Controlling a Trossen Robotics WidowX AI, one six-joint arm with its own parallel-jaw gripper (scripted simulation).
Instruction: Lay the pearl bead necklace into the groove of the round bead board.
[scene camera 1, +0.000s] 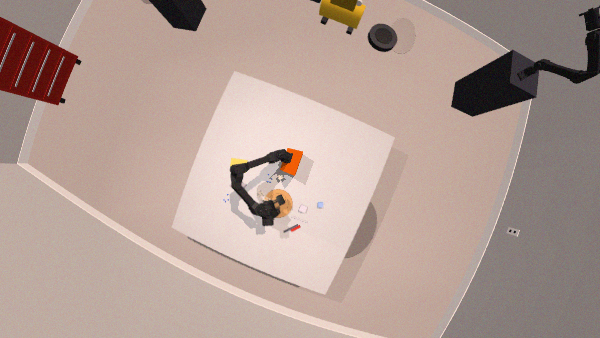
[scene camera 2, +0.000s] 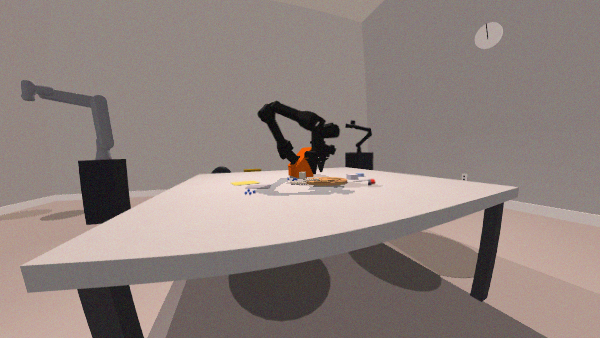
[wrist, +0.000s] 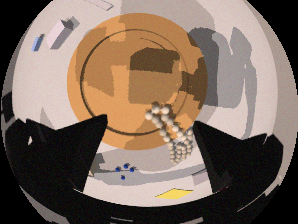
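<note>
My gripper (wrist: 151, 122): open, holding nothing. Round bead board (wrist: 129, 76) visible too.
</note>
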